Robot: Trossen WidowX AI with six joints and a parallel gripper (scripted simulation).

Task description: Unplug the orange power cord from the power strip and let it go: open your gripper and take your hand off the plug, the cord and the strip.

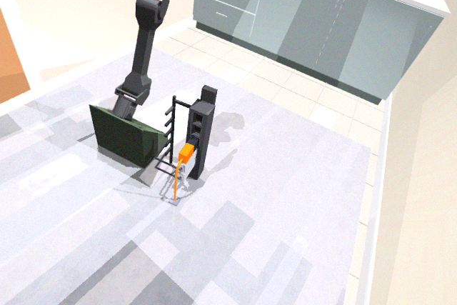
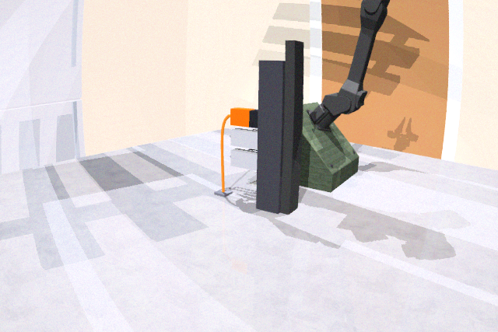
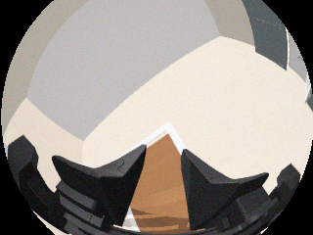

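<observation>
Right now my gripper tip is 62 cm above the orange plug, 45 cm short of it and 35 cm to the left of it. From my gripper tip the other things lie so: grey foot 81 cm below, 47 cm ahead, 42 cm to the right.
</observation>
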